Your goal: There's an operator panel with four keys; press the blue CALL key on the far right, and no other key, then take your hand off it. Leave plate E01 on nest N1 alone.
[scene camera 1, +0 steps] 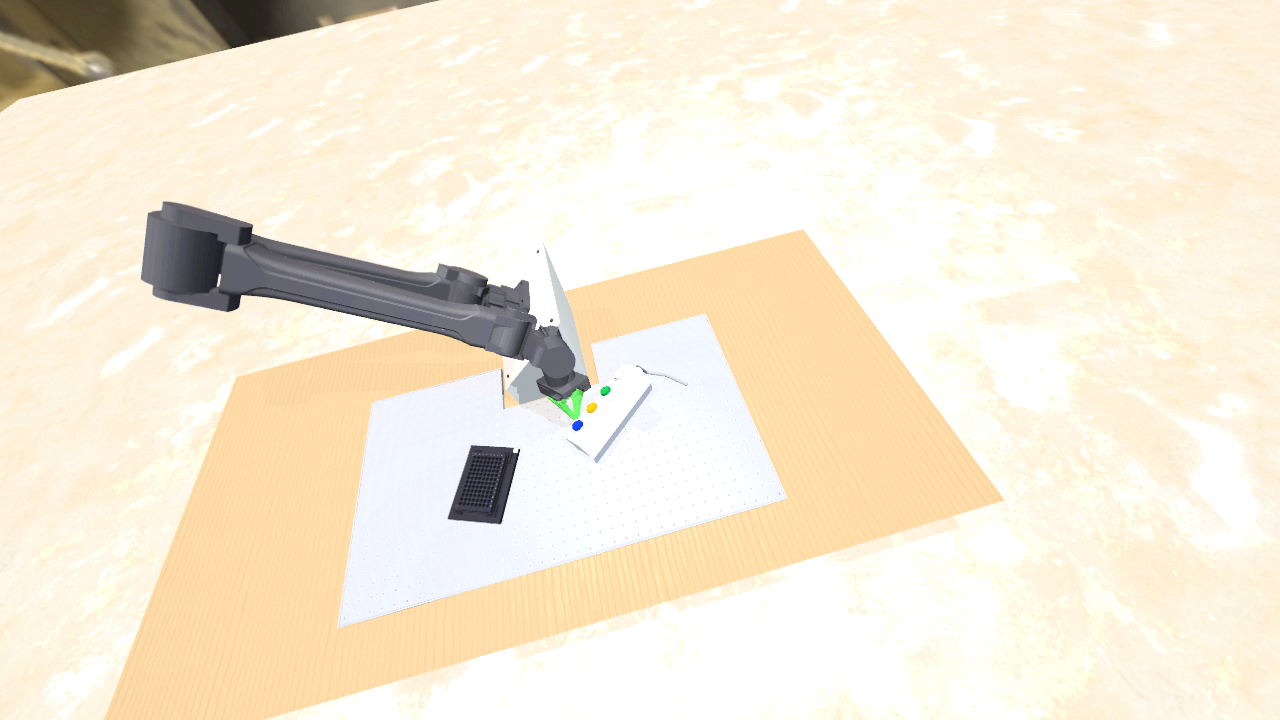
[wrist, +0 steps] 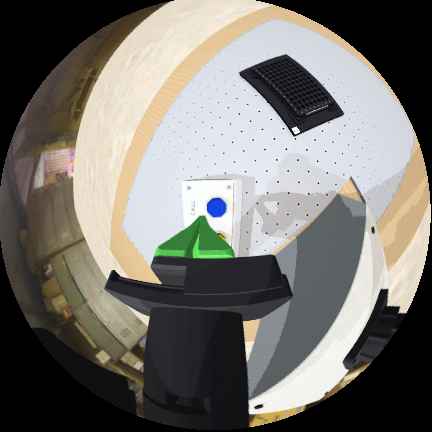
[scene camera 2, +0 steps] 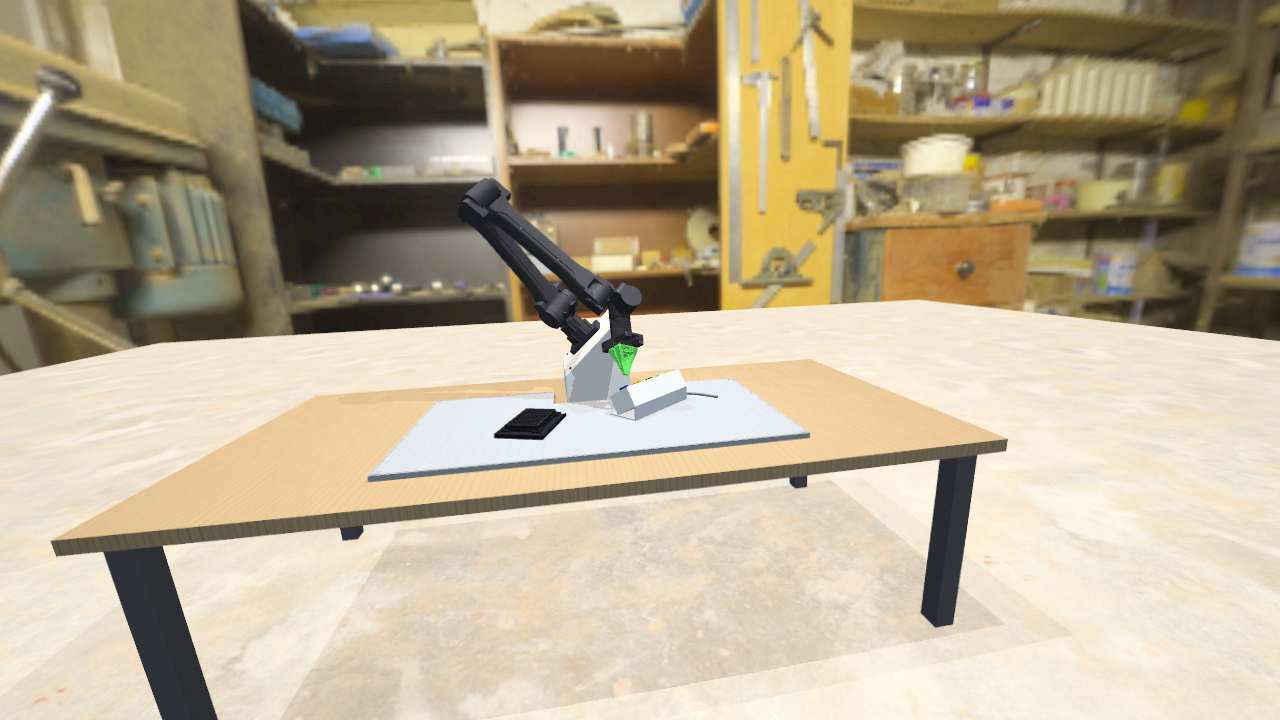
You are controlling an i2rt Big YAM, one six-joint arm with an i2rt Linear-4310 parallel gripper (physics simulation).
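Frame: origin at the arm's base, x ahead, y down, z left, level; centimetres.
Seen in the pictures: gripper, fingertip midpoint: (scene camera 1: pixel 576 418) (wrist: pixel 202 219) (scene camera 2: pixel 626 375); arm's base at its link origin: (scene camera 2: pixel 587 338).
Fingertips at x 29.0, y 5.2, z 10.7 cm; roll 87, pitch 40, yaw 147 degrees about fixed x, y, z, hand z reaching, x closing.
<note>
Pixels of each thing's top centre, then the offset from my fingertips to it. "*": a spot on its surface instead. Level surfaces: height alone.
- white operator panel at its top centre: (wrist: pixel 196 258) (scene camera 1: pixel 605 401) (scene camera 2: pixel 649 376) dx -3.4, dy +1.6, dz +6.3 cm
- yellow key at its top centre: (scene camera 1: pixel 591 406) dx -3.2, dy +2.5, dz +3.0 cm
- green key at its top centre: (scene camera 1: pixel 605 389) dx -6.7, dy +2.5, dz +6.6 cm
- Black plate E01 at its top centre: (wrist: pixel 292 79) (scene camera 1: pixel 481 480) (scene camera 2: pixel 531 416) dx +6.9, dy +7.4, dz -23.9 cm
- perforated pale board at its surface level: dy +9.9 cm
- wooden table at its surface level: dy +11.3 cm
- grey cable at a spot on its surface: (scene camera 1: pixel 666 375) (scene camera 2: pixel 699 393) * dx -10.8, dy +9.3, dz +21.4 cm
The white operator panel (scene camera 1: pixel 619 417) (scene camera 2: pixel 660 396) (wrist: pixel 204 189) has a sloped key face. Its blue CALL key (scene camera 1: pixel 577 425) (scene camera 2: pixel 623 386) (wrist: pixel 216 207) is at the end nearest the black plate. A yellow key (scene camera 1: pixel 591 407) (wrist: pixel 221 237) and a green key (scene camera 1: pixel 605 390) follow along the face; the fourth key is not distinct. My gripper (scene camera 1: pixel 575 418) (scene camera 2: pixel 625 371) (wrist: pixel 202 219) is shut and empty, its green fingertips pointing down above the panel near the blue key, with a small gap showing in scene camera 2. Black plate E01 (scene camera 1: pixel 484 480) (scene camera 2: pixel 536 416) (wrist: pixel 294 84) sits on its black nest (scene camera 1: pixel 457 515) (scene camera 2: pixel 519 436) (wrist: pixel 285 117).
The panel and nest stand on a perforated pale board (scene camera 1: pixel 680 474) (scene camera 2: pixel 447 452) (wrist: pixel 210 120) on a wooden table (scene camera 1: pixel 859 429) (scene camera 2: pixel 895 429). A grey cable (scene camera 1: pixel 666 375) (scene camera 2: pixel 703 394) leaves the panel's far end. The white arm mount (scene camera 1: pixel 547 304) (scene camera 2: pixel 592 380) (wrist: pixel 320 280) stands close behind the gripper.
</note>
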